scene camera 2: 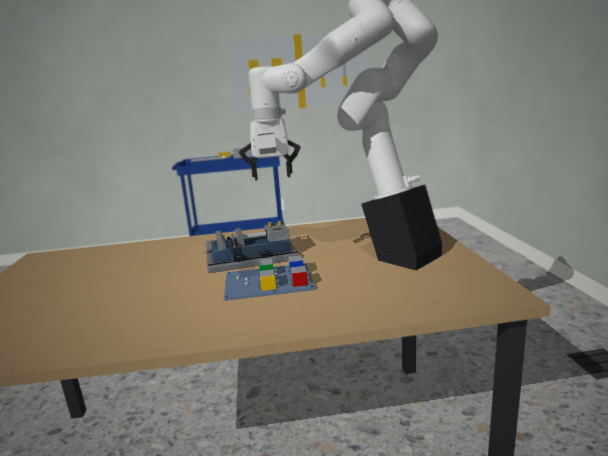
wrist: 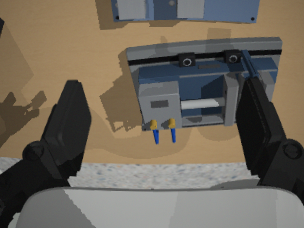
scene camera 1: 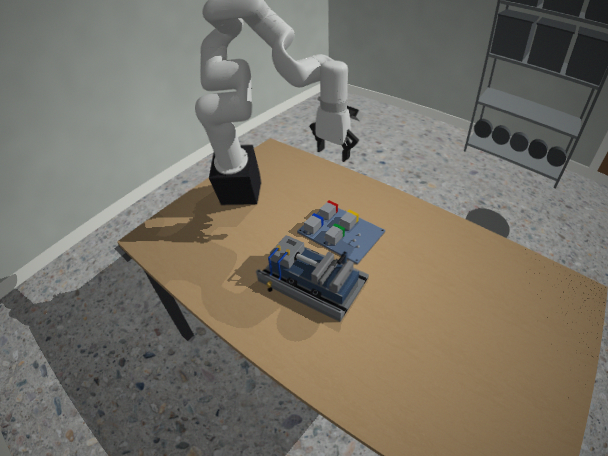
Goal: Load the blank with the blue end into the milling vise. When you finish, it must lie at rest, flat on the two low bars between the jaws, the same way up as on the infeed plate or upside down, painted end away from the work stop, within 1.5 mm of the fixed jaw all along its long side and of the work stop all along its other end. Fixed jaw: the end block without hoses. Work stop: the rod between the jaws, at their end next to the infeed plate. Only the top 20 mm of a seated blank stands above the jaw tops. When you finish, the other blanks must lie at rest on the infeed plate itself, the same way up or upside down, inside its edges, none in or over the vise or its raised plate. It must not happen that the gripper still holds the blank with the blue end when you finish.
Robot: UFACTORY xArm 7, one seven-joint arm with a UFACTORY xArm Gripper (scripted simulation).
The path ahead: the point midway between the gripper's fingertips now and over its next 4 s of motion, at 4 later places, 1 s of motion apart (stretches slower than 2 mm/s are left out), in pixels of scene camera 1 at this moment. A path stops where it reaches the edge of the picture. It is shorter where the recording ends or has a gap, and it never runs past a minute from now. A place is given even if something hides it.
My gripper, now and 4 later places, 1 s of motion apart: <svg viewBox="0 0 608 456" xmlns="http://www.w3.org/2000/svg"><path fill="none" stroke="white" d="M333 155L345 148L354 143L353 144L334 154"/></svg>
